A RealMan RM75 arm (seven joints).
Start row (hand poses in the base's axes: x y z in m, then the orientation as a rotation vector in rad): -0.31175 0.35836 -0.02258 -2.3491 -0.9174 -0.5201
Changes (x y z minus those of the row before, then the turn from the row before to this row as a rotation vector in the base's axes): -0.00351 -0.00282 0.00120 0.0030 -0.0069 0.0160; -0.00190 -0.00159 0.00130 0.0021 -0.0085 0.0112; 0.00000 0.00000 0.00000 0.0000 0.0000 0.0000; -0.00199 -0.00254 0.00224 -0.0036 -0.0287 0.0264; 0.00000 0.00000 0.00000 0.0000 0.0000 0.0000; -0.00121 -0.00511 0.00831 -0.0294 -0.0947 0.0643; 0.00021 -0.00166 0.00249 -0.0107 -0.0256 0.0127; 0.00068 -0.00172 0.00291 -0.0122 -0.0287 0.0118; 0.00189 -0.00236 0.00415 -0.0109 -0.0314 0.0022; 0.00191 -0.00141 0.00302 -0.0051 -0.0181 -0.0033; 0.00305 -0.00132 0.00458 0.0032 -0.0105 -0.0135; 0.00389 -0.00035 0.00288 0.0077 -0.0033 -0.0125; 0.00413 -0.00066 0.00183 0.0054 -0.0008 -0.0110
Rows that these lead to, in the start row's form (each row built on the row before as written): -0.31526 0.35554 -0.02138 -2.3368 -0.9372 -0.5231; -0.31716 0.35395 -0.02008 -2.3279 -0.9527 -0.5296; -0.31716 0.35395 -0.02008 -2.3279 -0.9527 -0.5296; -0.31915 0.35141 -0.01784 -2.3134 -0.9971 -0.5524; -0.31915 0.35141 -0.01784 -2.3134 -0.9971 -0.5524; -0.32036 0.34630 -0.00953 -2.2902 -1.1269 -0.6300; -0.32015 0.34464 -0.00704 -2.2883 -1.1585 -0.6517; -0.31947 0.34292 -0.00413 -2.2876 -1.1915 -0.6769; -0.31758 0.34056 0.00002 -2.2922 -1.2147 -0.7096; -0.31567 0.33915 0.00304 -2.2972 -1.2225 -0.7308; -0.31262 0.33783 0.00762 -2.3040 -1.2107 -0.7500; -0.30873 0.33748 0.01050 -2.3070 -1.1939 -0.7618; -0.30460 0.33682 0.01233 -2.3109 -1.1790 -0.7690
